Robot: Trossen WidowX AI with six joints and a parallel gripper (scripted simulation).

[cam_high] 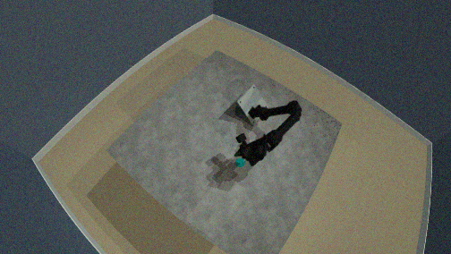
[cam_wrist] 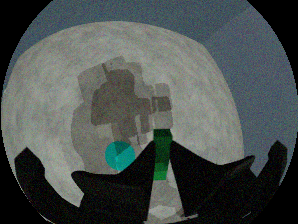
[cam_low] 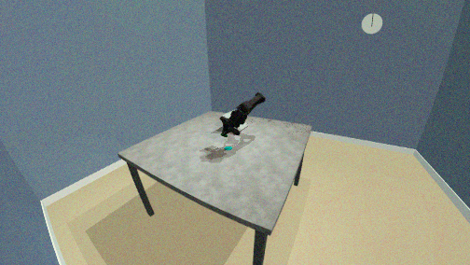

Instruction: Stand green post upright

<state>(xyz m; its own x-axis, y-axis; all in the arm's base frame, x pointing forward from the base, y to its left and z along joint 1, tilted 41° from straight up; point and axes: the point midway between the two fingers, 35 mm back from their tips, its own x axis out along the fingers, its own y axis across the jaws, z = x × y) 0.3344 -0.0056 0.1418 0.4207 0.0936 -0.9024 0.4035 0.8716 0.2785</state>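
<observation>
Right now my gripper tip is 1 cm past the cyan circle, 3 cm to the right of it and 11 cm above it. The rest, counted from my gripper tip: green post (2 cm behind, 1 cm below).
</observation>
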